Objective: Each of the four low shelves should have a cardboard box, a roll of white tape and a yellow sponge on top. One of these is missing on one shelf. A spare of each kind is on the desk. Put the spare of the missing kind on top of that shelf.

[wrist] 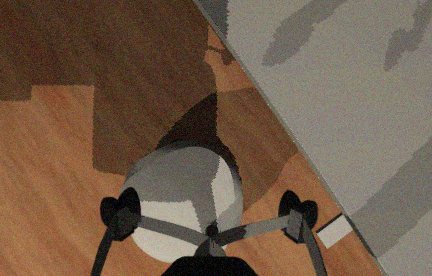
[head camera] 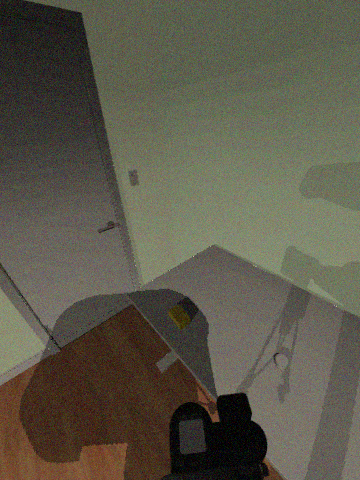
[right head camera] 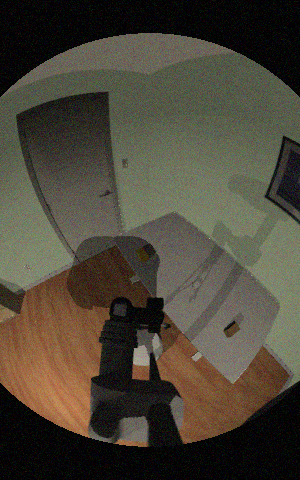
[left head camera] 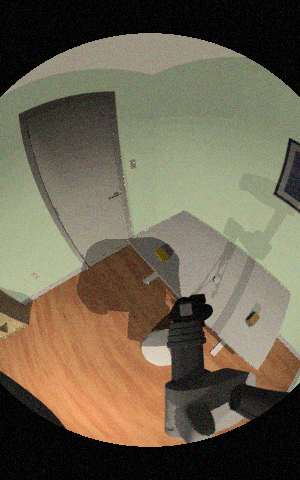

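A grey desk (head camera: 240,300) (left head camera: 200,250) (right head camera: 185,250) (wrist: 300,100) carries the spares. The yellow sponge (head camera: 179,317) (left head camera: 162,254) (right head camera: 145,253) lies in shadow near its far left corner. The small white tape roll (head camera: 283,360) (left head camera: 216,280) is farther right, among thin shadows. The brown cardboard box (left head camera: 252,319) (right head camera: 231,329) is toward the right end. My gripper (wrist: 209,206) is open and empty, its fingers wide apart above my round base, beside the desk's edge. In the head views my dark wrist hides the fingers. The tops of the low shelves do not show.
My pale round base (left head camera: 157,348) stands on the wood floor beside the desk. A white desk leg (wrist: 335,231) shows by the desk's edge. A grey door (head camera: 50,150) (left head camera: 80,165) is behind, at the left. Part of a wooden shelf unit (left head camera: 15,309) shows at the far left.
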